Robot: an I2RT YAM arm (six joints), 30 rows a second.
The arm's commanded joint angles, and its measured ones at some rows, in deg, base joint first. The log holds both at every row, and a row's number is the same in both.
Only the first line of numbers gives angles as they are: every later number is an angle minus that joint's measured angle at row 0.
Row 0, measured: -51.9 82.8 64.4 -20.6 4.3 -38.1
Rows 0 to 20, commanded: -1.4 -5.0 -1.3 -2.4 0.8 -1.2; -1.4 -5.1 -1.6 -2.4 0.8 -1.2; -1.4 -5.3 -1.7 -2.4 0.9 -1.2; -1.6 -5.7 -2.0 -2.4 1.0 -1.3; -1.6 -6.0 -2.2 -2.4 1.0 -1.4; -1.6 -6.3 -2.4 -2.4 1.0 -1.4; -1.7 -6.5 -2.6 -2.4 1.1 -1.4; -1.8 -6.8 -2.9 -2.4 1.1 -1.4; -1.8 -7.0 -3.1 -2.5 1.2 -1.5; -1.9 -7.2 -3.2 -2.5 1.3 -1.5; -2.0 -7.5 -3.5 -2.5 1.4 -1.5; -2.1 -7.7 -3.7 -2.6 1.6 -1.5; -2.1 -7.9 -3.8 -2.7 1.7 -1.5; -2.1 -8.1 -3.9 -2.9 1.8 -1.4; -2.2 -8.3 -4.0 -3.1 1.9 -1.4; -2.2 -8.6 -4.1 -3.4 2.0 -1.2; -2.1 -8.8 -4.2 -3.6 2.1 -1.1; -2.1 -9.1 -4.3 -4.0 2.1 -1.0; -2.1 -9.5 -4.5 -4.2 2.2 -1.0; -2.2 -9.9 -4.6 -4.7 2.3 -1.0; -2.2 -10.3 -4.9 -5.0 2.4 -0.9
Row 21, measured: -0.7 -4.7 -4.3 0.7 -0.1 -0.7
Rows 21 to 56, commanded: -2.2 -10.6 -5.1 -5.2 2.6 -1.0; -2.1 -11.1 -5.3 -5.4 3.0 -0.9; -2.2 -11.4 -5.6 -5.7 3.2 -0.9; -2.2 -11.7 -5.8 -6.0 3.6 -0.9; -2.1 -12.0 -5.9 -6.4 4.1 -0.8; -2.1 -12.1 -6.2 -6.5 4.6 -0.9; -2.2 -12.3 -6.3 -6.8 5.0 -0.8; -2.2 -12.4 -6.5 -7.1 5.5 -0.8; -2.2 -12.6 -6.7 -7.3 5.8 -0.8; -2.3 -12.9 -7.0 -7.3 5.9 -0.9; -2.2 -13.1 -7.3 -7.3 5.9 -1.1; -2.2 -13.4 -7.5 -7.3 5.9 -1.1; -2.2 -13.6 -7.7 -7.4 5.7 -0.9; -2.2 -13.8 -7.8 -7.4 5.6 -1.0; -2.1 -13.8 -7.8 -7.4 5.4 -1.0; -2.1 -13.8 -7.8 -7.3 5.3 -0.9; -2.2 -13.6 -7.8 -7.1 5.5 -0.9; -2.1 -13.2 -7.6 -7.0 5.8 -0.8; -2.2 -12.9 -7.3 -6.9 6.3 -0.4; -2.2 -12.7 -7.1 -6.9 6.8 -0.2; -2.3 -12.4 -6.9 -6.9 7.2 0.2; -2.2 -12.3 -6.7 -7.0 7.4 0.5; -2.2 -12.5 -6.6 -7.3 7.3 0.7; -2.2 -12.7 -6.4 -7.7 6.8 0.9; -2.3 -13.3 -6.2 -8.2 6.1 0.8; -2.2 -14.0 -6.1 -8.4 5.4 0.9; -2.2 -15.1 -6.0 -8.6 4.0 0.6; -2.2 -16.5 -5.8 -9.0 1.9 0.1; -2.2 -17.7 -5.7 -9.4 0.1 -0.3; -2.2 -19.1 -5.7 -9.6 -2.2 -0.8; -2.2 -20.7 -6.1 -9.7 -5.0 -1.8; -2.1 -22.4 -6.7 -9.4 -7.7 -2.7; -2.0 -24.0 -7.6 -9.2 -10.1 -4.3; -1.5 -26.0 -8.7 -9.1 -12.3 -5.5; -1.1 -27.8 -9.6 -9.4 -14.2 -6.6; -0.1 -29.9 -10.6 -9.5 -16.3 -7.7
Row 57, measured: -1.6 -25.9 -8.2 -8.4 -7.2 -3.5
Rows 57 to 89, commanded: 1.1 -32.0 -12.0 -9.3 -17.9 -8.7; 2.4 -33.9 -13.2 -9.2 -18.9 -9.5; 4.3 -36.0 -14.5 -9.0 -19.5 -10.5; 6.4 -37.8 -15.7 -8.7 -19.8 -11.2; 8.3 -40.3 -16.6 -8.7 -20.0 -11.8; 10.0 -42.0 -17.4 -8.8 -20.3 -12.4; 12.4 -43.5 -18.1 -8.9 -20.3 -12.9; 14.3 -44.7 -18.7 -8.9 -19.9 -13.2; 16.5 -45.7 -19.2 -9.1 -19.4 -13.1; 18.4 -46.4 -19.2 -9.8 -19.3 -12.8; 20.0 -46.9 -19.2 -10.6 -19.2 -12.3; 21.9 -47.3 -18.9 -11.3 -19.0 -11.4; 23.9 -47.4 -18.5 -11.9 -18.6 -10.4; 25.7 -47.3 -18.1 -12.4 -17.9 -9.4; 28.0 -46.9 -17.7 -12.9 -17.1 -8.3; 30.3 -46.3 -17.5 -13.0 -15.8 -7.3; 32.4 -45.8 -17.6 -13.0 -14.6 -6.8; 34.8 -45.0 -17.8 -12.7 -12.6 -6.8; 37.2 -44.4 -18.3 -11.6 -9.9 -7.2; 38.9 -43.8 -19.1 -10.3 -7.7 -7.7; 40.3 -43.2 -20.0 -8.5 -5.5 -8.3; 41.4 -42.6 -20.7 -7.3 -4.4 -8.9; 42.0 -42.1 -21.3 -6.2 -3.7 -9.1; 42.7 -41.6 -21.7 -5.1 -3.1 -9.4; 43.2 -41.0 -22.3 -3.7 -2.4 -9.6; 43.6 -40.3 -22.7 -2.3 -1.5 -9.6; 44.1 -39.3 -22.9 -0.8 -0.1 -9.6; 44.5 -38.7 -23.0 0.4 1.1 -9.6; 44.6 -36.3 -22.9 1.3 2.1 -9.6; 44.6 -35.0 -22.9 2.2 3.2 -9.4; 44.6 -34.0 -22.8 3.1 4.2 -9.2; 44.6 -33.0 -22.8 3.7 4.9 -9.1; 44.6 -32.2 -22.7 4.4 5.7 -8.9
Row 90, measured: 44.2 -33.4 -22.7 -1.2 1.1 -8.9
